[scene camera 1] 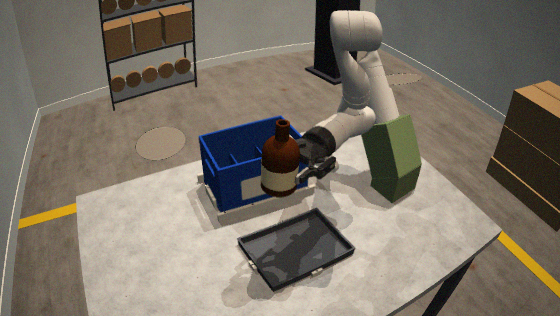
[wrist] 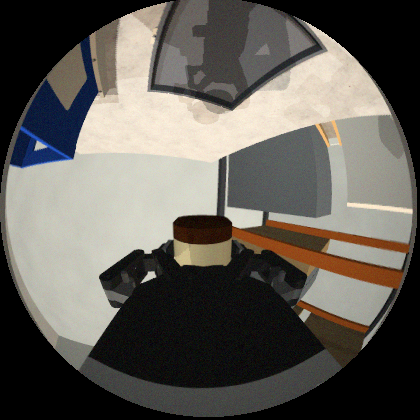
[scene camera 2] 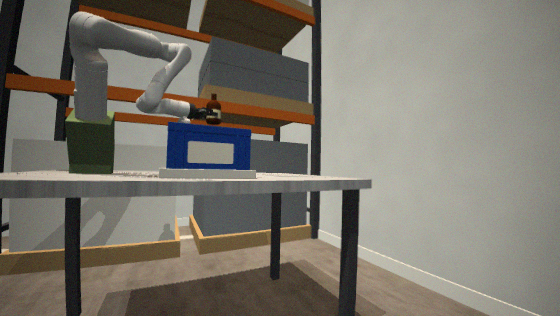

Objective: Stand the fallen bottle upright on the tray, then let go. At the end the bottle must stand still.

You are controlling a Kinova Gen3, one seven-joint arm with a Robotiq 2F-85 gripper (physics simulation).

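Frame: origin at the arm's base, x ahead, y left, z up, level; centimetres.
Seen in the pictures: gripper, between the fingertips: (scene camera 1: 280, 172) (wrist: 202, 247) (scene camera 2: 213, 116); arm's base, origin of its link: (scene camera 1: 385, 120) (scene camera 2: 92, 115).
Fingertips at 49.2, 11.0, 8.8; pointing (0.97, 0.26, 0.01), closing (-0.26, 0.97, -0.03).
Note:
Pixels of each thing's top centre, then the offset from my fingertips to it, as dx, dy, dz.
- brown bottle, centre of its top: (scene camera 1: 281, 122) (wrist: 201, 308) (scene camera 2: 214, 94) +0.1, +0.2, +11.7
- dark shallow tray, centre of its top: (wrist: 221, 52) (scene camera 1: 296, 244) -6.3, -0.6, -27.1
- blue divided crate, centre of its top: (scene camera 1: 252, 139) (scene camera 2: 208, 129) -11.9, -29.0, -12.2
The brown bottle (scene camera 1: 281, 156) (scene camera 2: 214, 116) (wrist: 202, 231) with a cream label is upright, neck up and base down, high in the air. It looks about vertical in both scene views. The gripper (scene camera 1: 296, 169) (scene camera 2: 206, 114) (wrist: 202, 254) is shut on the bottle around its label, reaching in from the side; the far finger is hidden in scene view 1. The dark shallow tray (scene camera 1: 332, 241) (wrist: 172, 60) lies flat on the table, well below the bottle's base, with the arm's shadow across it. The tray does not show in scene view 2.
A blue divided crate (scene camera 1: 230, 182) (scene camera 2: 242, 150) (wrist: 62, 127) stands on the table beside the tray, on a pale base (scene camera 1: 265, 206) (scene camera 2: 207, 173). A green angular block (scene camera 1: 395, 155) (scene camera 2: 91, 142) stands at the arm's base. Orange-beamed racking (scene camera 2: 316, 150) stands beyond the table.

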